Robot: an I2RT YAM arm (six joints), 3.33 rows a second.
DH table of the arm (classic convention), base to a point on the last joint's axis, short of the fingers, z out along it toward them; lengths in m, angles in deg. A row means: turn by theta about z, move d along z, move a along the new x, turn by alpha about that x. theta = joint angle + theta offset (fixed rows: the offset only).
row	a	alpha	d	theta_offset
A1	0.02	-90	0.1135	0
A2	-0.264	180	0	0
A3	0.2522	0	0	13.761
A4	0.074	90	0	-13.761
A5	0	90	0	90
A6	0	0	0.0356	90
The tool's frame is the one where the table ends.
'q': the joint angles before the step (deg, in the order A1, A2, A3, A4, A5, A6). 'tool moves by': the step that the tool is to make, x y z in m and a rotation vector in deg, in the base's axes. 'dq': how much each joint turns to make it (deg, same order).
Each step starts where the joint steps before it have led.
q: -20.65, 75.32, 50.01, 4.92, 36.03, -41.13
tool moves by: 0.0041, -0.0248, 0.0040, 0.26, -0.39, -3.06
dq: -4.12, 3.17, 3.26, 0.17, -1.13, 0.00
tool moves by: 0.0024, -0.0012, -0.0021, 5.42, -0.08, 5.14
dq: -0.72, 0.53, 1.57, -4.73, -7.28, 2.79
